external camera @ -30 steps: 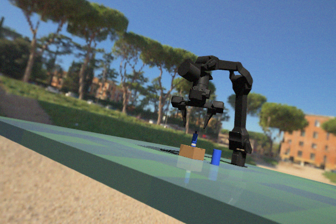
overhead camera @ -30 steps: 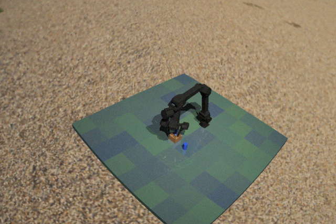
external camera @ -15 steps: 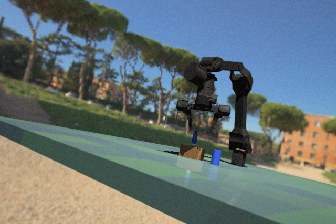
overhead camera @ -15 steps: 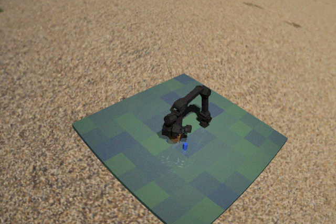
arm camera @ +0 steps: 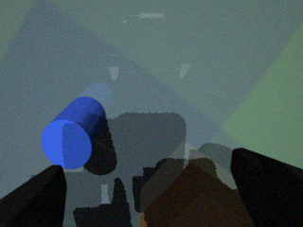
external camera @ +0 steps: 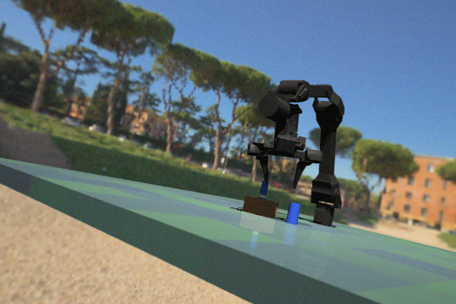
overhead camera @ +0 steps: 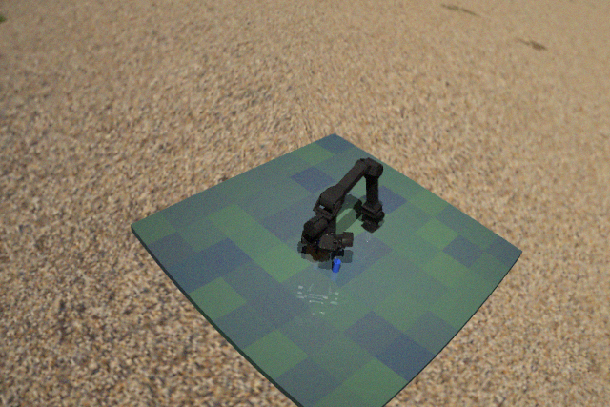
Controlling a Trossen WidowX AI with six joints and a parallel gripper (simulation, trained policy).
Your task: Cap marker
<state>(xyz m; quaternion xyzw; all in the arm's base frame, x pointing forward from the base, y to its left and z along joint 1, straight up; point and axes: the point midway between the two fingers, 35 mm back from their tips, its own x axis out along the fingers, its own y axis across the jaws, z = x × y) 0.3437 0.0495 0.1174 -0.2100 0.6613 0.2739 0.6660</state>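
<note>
The blue cap is 60 mm below my gripper tip, 30 mm to the left of it and 30 mm behind it. Round my gripper tip: blue marker: 90 mm to the right, 50 mm behind, 10 mm below; then tan holder block: 90 mm to the right, 60 mm below, 50 mm behind.
</note>
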